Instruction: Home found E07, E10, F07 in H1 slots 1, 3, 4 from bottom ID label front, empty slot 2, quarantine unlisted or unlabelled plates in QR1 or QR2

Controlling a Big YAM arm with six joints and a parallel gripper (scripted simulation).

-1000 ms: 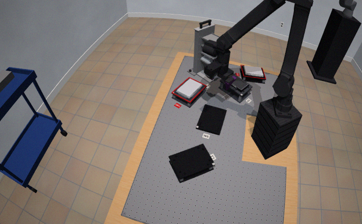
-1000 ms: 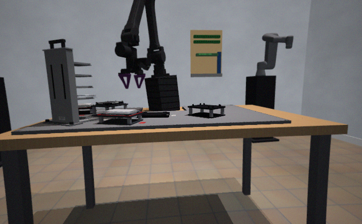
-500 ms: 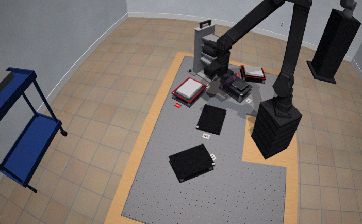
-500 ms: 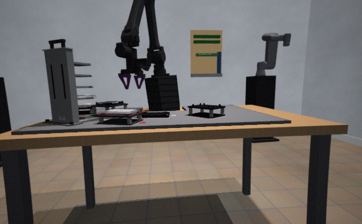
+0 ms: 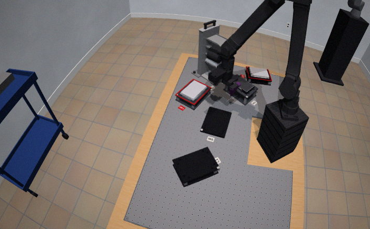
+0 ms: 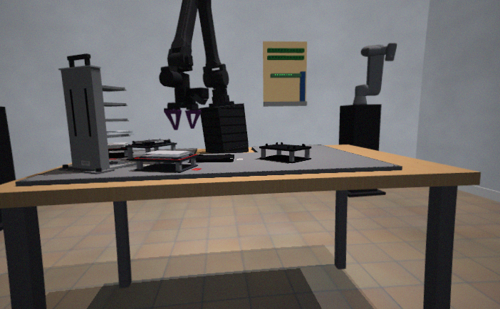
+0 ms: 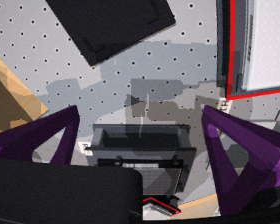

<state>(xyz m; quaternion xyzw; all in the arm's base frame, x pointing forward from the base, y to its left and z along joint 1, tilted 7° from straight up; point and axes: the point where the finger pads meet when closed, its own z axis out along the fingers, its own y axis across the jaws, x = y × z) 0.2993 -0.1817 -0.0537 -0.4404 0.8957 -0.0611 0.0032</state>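
Now: hand 110 mm past the dark plate, 140 mm to the left of it and 60 mm above it. Also, from my hand: H1 deck label (60 mm ahead, 140 mm to the right, 130 mm below); regrip nest (110 mm behind, 140 mm to the right, 70 mm below); red-rimmed quarantine nest (150 mm ahead, 50 mm to the right, 90 mm below).
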